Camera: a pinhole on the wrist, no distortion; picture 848 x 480 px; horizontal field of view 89.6 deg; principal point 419.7 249.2 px. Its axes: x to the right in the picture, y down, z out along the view. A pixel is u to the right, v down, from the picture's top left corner.
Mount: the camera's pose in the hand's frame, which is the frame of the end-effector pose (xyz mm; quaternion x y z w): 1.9 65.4 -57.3 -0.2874 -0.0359 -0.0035 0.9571
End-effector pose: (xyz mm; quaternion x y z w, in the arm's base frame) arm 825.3 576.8 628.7 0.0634 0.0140 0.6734 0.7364
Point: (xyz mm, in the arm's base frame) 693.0 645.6 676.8
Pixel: 670 321
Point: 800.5 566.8 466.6
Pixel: behind the camera
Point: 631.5 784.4 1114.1
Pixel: 632 162
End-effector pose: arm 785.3 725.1 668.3 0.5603 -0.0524 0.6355 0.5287
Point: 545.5 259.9 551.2
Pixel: outside the picture
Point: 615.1 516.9 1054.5
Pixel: 598 450
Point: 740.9 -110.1 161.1
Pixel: outside the picture
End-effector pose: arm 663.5 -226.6 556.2 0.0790 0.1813 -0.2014 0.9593
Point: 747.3 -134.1 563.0
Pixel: 618 288
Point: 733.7 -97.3 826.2
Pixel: 327 137
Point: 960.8 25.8 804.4
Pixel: 513 328
